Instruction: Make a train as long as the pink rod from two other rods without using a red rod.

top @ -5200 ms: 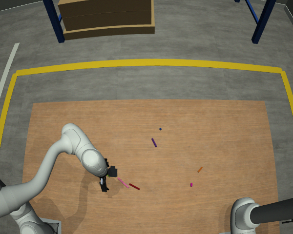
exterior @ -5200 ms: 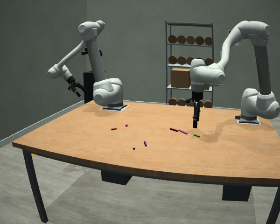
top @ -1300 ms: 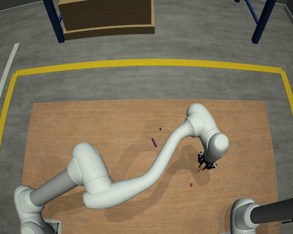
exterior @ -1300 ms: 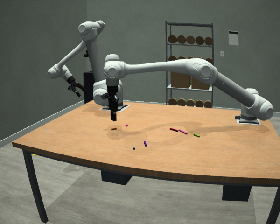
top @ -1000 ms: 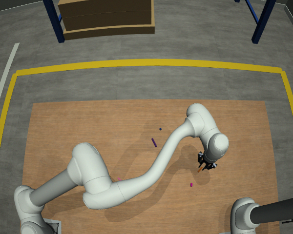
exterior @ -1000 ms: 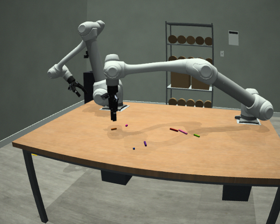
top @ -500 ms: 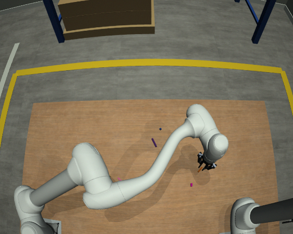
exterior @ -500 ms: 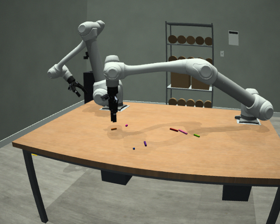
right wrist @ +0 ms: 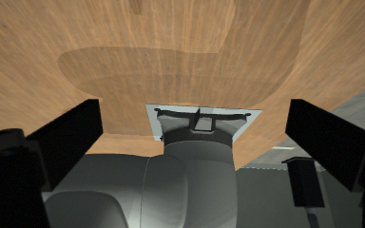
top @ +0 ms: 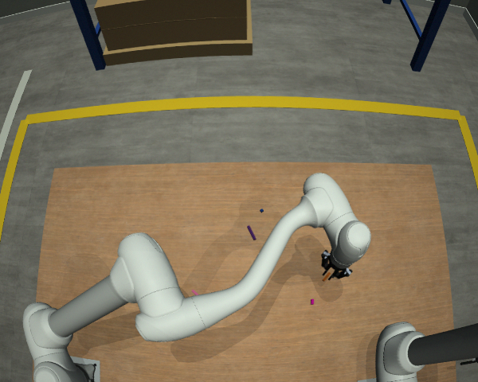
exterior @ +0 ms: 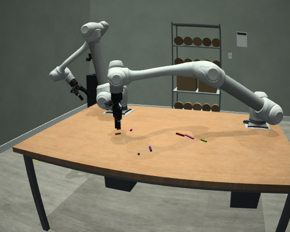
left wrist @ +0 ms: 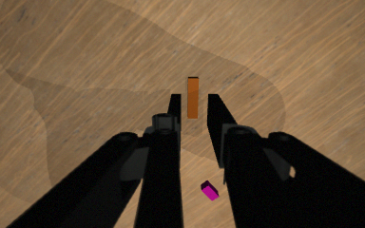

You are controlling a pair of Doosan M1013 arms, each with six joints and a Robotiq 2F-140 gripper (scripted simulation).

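Observation:
My left gripper is now 7 cm above the orange rod. Round my left hand: magenta rod 10 cm behind, 7 cm below, 5 cm to the left; then blue rod 27 cm ahead, 26 cm to the left, 7 cm below; then purple rod 30 cm to the left, 17 cm ahead, 7 cm below.

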